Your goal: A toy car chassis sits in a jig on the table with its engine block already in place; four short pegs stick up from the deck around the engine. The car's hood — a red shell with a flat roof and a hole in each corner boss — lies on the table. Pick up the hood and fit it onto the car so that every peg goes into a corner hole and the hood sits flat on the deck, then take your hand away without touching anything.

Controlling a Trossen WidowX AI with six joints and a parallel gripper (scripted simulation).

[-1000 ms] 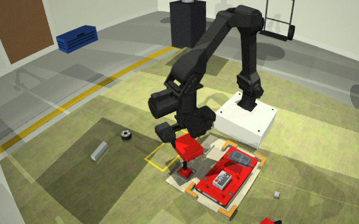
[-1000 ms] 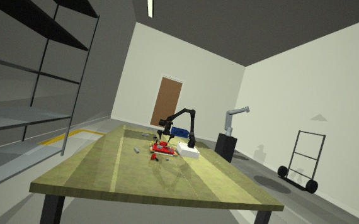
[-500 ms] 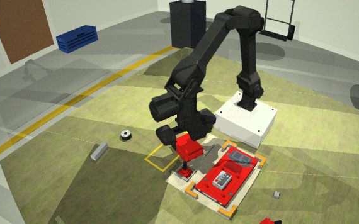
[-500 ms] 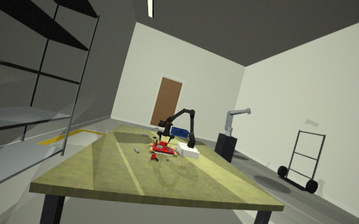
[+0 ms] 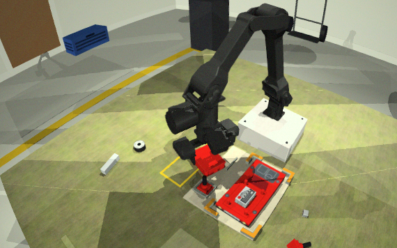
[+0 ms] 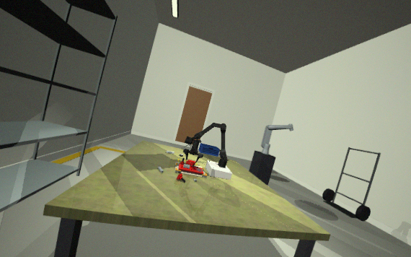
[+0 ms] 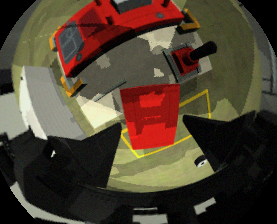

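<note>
The red hood lies 10 mm below my gripper tip. From my gripper tip the other things lie so: white-grey engine block (50 mm ahead, 180 mm to the left); then black post (80 mm ahead, 60 mm to the left, 10 mm above); then black ring (90 mm ahead, 220 mm to the right, 20 mm below).
</note>
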